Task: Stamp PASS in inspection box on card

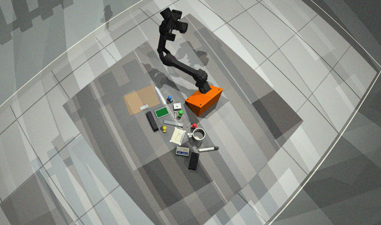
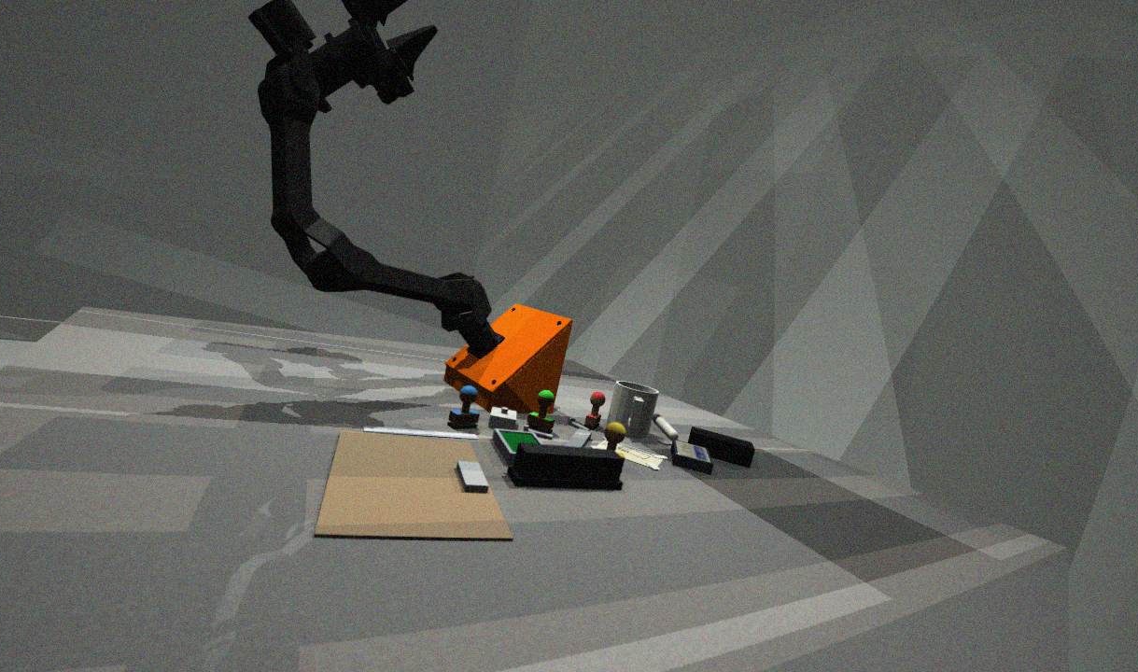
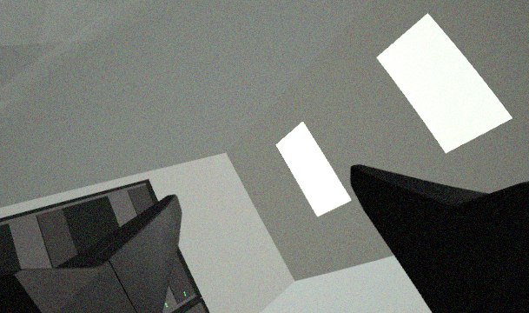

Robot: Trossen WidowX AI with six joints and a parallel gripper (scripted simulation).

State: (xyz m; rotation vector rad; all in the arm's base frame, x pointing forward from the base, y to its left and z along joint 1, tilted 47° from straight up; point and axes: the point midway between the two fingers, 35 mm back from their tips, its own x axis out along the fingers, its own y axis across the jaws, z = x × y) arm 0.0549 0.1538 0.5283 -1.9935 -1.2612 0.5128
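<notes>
Now: the green-knobbed stamp 14 cm ahead of my gripper tip, 27 cm to the left of it and 57 cm below it. Also, from my gripper tip: yellow-knobbed stamp 29 cm ahead, 28 cm to the left, 57 cm below; then blue-knobbed stamp 13 cm ahead, 14 cm to the left, 57 cm below; then green ink pad 23 cm ahead, 18 cm to the left, 58 cm below.
</notes>
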